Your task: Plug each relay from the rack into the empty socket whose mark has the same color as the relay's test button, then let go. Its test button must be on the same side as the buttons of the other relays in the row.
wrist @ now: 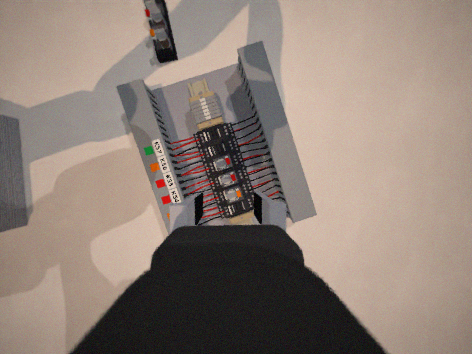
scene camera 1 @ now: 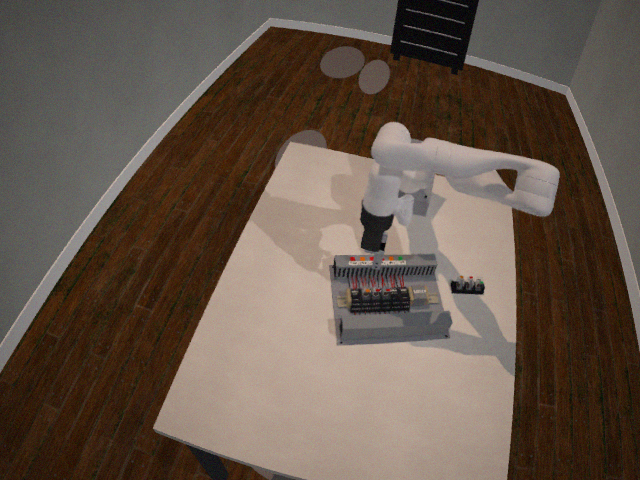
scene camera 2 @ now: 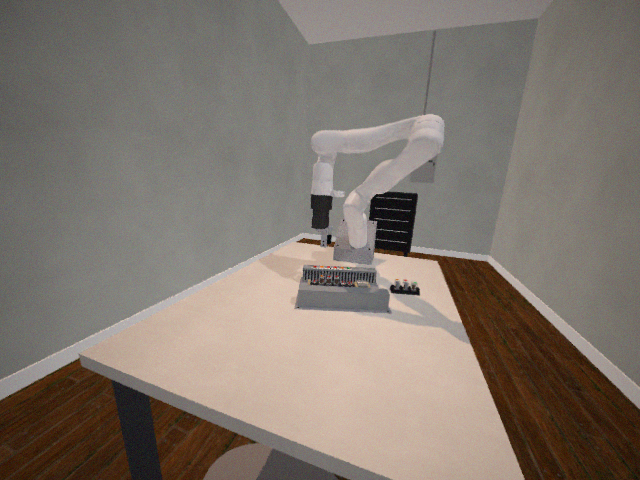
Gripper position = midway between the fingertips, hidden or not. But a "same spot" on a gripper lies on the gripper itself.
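I can see my gripper in scene camera 2 point(326, 245). It shows in scene camera 1 and in the wrist view as well, and on my gripper point(scene camera 1: 378, 256) and point(wrist: 265, 215) are the same spot.
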